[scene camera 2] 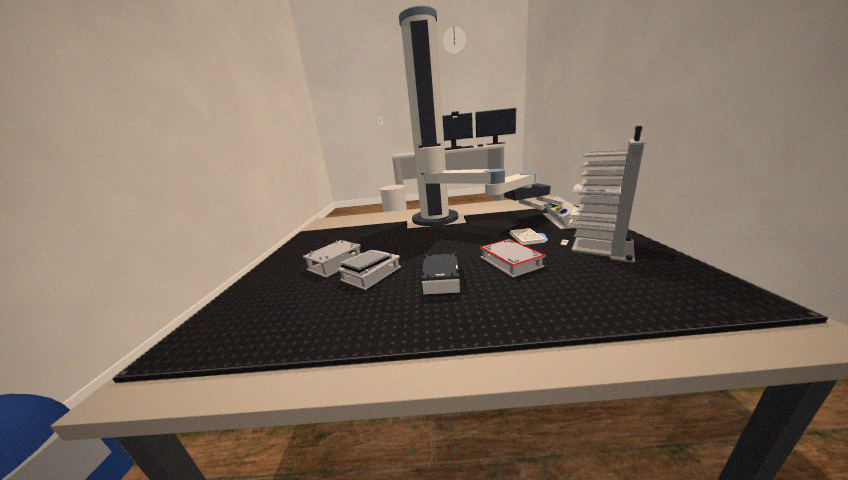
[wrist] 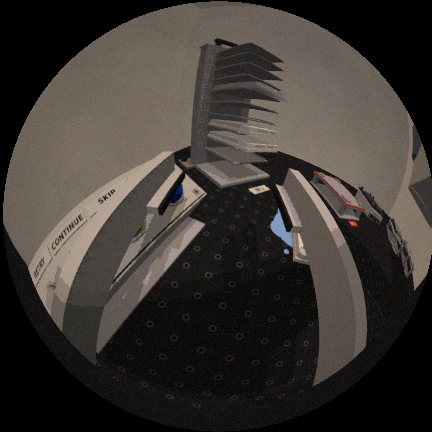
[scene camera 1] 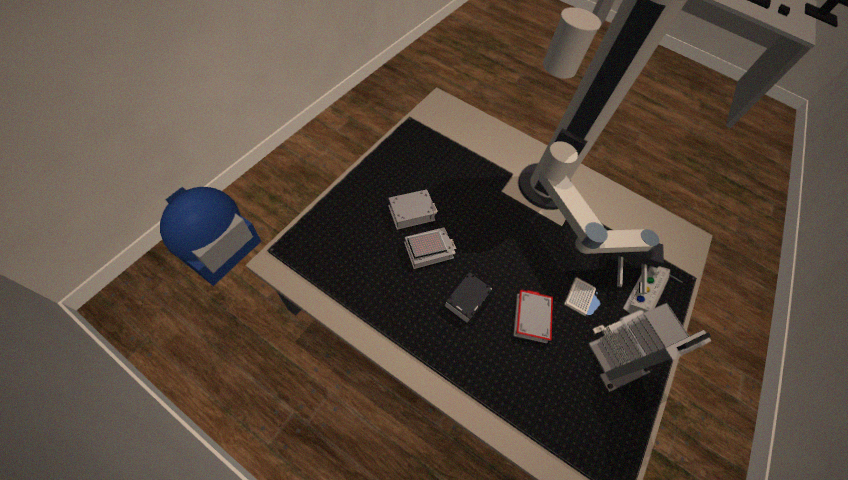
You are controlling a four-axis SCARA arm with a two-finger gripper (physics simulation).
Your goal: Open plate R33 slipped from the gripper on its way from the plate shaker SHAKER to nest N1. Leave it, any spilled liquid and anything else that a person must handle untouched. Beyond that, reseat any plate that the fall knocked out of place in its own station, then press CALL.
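Seen in the pictures: gripper, between the fingertips: (scene camera 2: 552,205) (wrist: 230,168) (scene camera 1: 631,289); arm's base, origin of its link: (scene camera 2: 435,218).
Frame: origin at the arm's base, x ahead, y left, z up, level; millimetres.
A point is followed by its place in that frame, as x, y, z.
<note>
My gripper (scene camera 1: 631,276) @[335, 466, 107] (wrist: 230,168) @[335, 466, 107] is shut and empty, its fingers stopped with a gap between them. The left finger in the wrist view is over the button panel (scene camera 1: 657,285) @[245, 553, 92] (scene camera 2: 551,212) @[227, 518, 44] (wrist: 70,240) @[231, 549, 86] and partly hides the blue button (scene camera 1: 640,299) @[334, 516, 82] (wrist: 176,194) @[325, 508, 77]; the CALL label is hidden. White plate R33 (scene camera 1: 579,296) @[426, 330, 26] (scene camera 2: 526,236) @[437, 328, 27] lies on the mat beside blue liquid (scene camera 1: 593,305) @[419, 393, 13] (scene camera 2: 542,237) (wrist: 281,229) @[400, 394, 14]. A dark plate with pinkish wells (scene camera 1: 428,243) @[607, -244, 76] (scene camera 2: 367,259) @[622, -238, 77] lies on a light station; I cannot tell if it is fully seated.
A tall plate rack (scene camera 1: 693,343) @[602, 561, 385] (scene camera 2: 630,199) @[646, 536, 196] (wrist: 200,105) @[523, 595, 162] stands beyond the panel. A red-edged station (scene camera 1: 534,315) @[611, 214, 52] (scene camera 2: 512,252) @[619, 216, 53] (wrist: 337,190) @[571, 243, 53], a dark-topped device (scene camera 1: 470,295) @[688, -11, 68] (scene camera 2: 440,267) @[704, -15, 68] and another light station (scene camera 1: 412,205) @[497, -391, 69] (scene camera 2: 333,252) @[518, -380, 69] stand on the mat.
</note>
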